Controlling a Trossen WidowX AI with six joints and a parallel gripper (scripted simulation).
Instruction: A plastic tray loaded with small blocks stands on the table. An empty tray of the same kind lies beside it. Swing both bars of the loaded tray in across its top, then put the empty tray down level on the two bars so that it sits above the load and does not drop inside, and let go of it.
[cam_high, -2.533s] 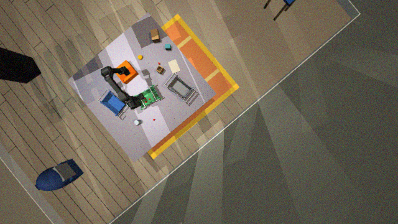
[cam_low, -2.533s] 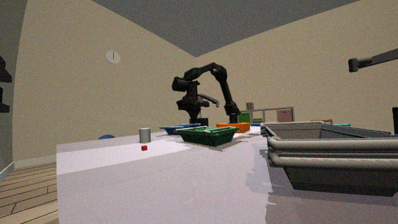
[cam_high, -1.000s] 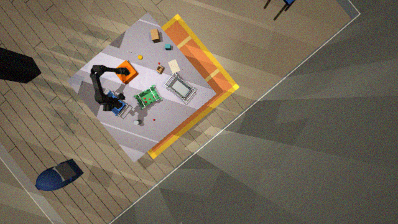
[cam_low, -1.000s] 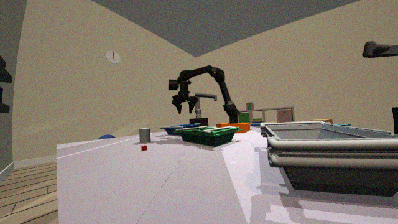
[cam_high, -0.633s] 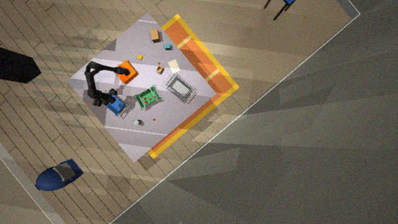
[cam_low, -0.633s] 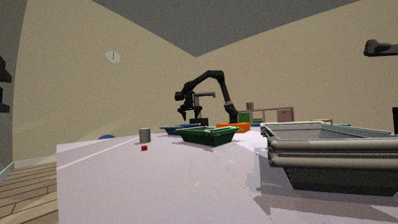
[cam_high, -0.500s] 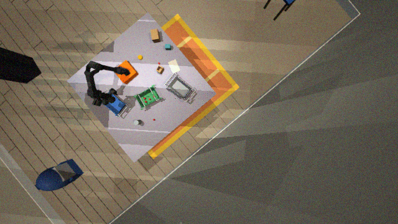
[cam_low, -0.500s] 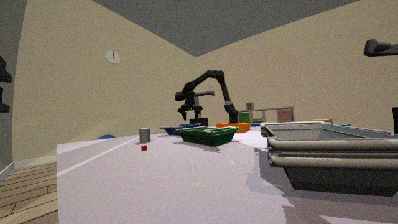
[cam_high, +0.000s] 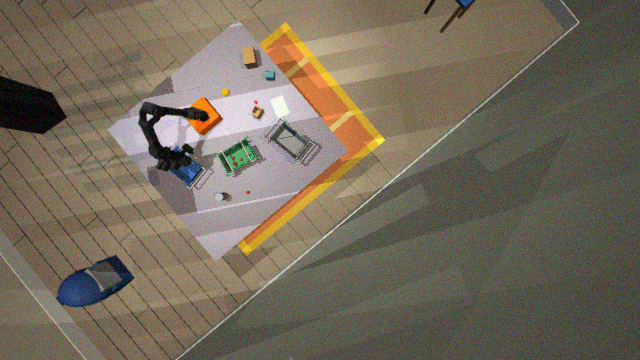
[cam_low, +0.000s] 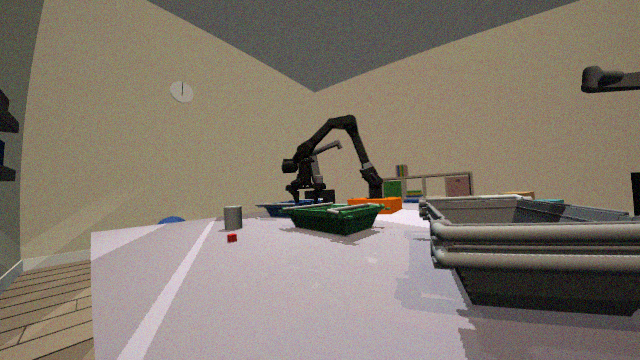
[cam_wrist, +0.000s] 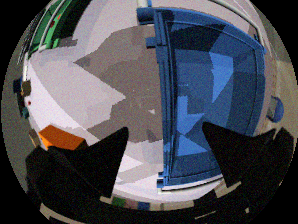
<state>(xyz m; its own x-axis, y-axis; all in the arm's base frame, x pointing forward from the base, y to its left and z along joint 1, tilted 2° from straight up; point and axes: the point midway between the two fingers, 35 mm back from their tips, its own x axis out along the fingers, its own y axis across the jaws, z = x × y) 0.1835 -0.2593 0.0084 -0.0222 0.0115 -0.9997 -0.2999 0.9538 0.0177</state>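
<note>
My gripper tip is now 20 mm short of the blue tray and 70 mm to the left of it. From my gripper tip the other things lie so: cardboard box (380 mm behind, 770 mm to the left, 10 mm below); then teal block (190 mm behind, 820 mm to the left, 20 mm below).
</note>
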